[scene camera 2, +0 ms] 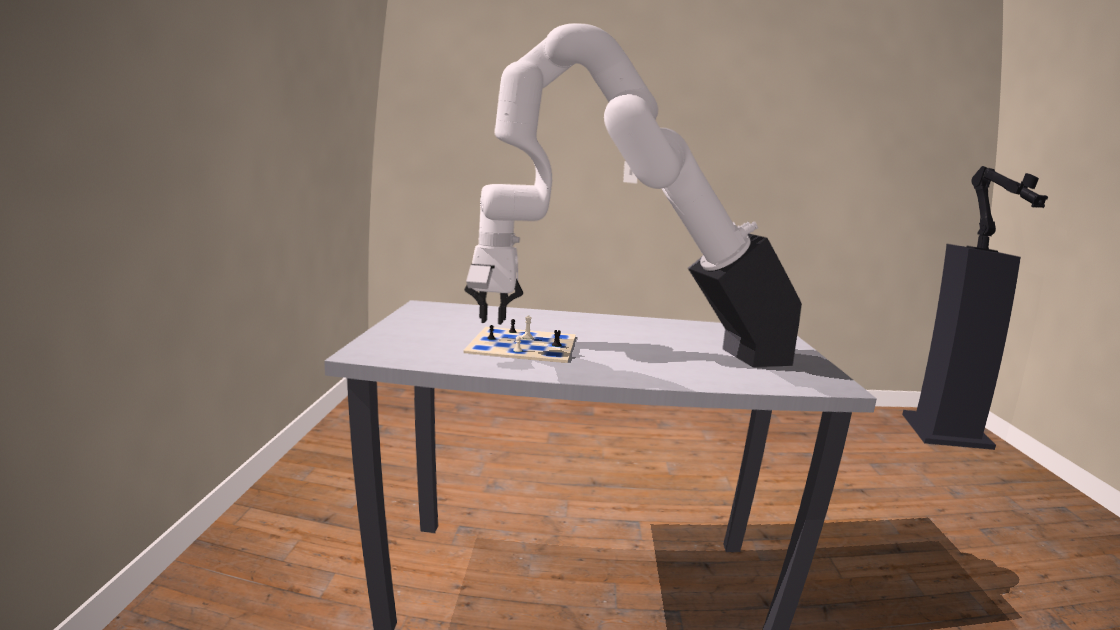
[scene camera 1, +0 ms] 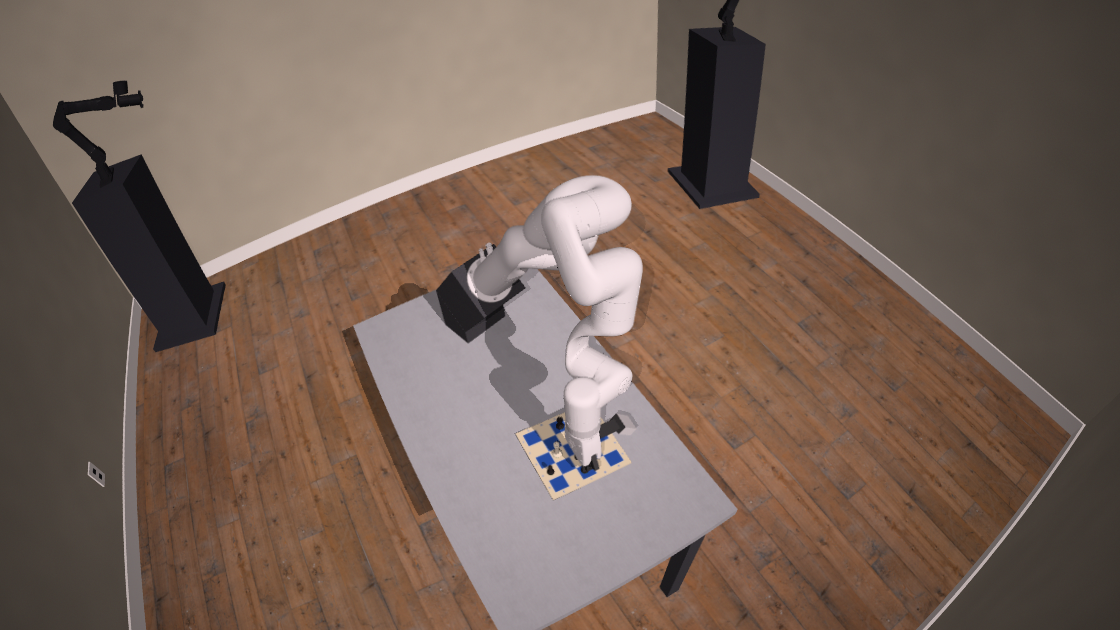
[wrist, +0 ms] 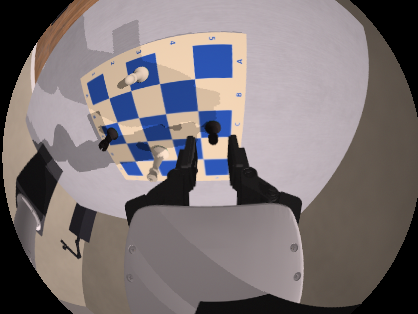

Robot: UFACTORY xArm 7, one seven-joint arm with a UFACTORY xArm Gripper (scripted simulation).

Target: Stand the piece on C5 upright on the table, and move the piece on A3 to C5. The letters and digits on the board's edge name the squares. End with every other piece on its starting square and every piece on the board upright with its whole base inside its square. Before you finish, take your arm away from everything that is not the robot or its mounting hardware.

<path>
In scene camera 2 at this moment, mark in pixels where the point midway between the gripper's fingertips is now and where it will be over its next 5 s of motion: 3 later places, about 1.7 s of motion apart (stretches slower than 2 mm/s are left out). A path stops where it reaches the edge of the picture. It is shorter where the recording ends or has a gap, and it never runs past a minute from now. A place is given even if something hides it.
My gripper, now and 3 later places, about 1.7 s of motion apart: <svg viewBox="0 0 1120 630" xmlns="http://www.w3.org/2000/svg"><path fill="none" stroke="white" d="M492 322L491 331L542 290L547 325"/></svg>
</path>
